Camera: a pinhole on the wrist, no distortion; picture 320 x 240 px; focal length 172.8 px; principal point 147.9 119.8 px. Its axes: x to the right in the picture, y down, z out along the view. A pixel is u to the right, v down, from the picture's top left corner.
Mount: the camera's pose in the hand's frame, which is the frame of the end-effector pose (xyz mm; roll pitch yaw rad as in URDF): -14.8 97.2 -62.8 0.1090 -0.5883 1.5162
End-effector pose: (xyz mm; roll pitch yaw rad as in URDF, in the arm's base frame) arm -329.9 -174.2 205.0 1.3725 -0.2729 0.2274
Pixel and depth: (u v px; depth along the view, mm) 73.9 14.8 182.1
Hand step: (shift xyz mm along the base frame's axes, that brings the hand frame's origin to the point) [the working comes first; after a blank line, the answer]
In the camera's frame: -78.0 -110.7 182.1

126.0 -19.4 -29.3
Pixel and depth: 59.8 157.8 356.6
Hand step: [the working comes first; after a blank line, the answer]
In the camera's frame: -181.8 78.4 356.6

31.1 -183.1 -232.2
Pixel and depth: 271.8 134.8 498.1
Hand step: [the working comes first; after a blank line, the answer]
In the camera's frame: 357.1 43.2 498.1

55.8 -518.3 213.7
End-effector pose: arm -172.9 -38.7 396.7 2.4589 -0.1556 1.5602
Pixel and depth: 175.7 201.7 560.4
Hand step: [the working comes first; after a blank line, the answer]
In the camera's frame: 90.2 265.6 560.4

188.0 -159.5 -487.9
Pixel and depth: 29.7 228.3 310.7
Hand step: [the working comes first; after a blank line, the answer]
In the camera's frame: -212.5 195.1 310.7

-139.1 -154.5 -260.0
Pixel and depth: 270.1 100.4 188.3
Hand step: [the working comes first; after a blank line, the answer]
In the camera's frame: 133.2 -21.1 188.3

184.4 34.6 -57.9
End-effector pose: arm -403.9 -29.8 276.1 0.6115 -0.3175 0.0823
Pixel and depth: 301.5 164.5 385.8
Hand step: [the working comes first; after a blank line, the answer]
In the camera's frame: 342.9 99.8 385.8

-200.2 -142.0 423.9
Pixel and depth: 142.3 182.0 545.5
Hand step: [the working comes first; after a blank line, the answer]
In the camera's frame: -17.7 196.4 545.5

-186.9 -426.4 134.4
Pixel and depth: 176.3 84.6 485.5
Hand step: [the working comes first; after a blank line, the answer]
In the camera's frame: 79.8 -98.9 485.5

67.3 -297.2 272.2
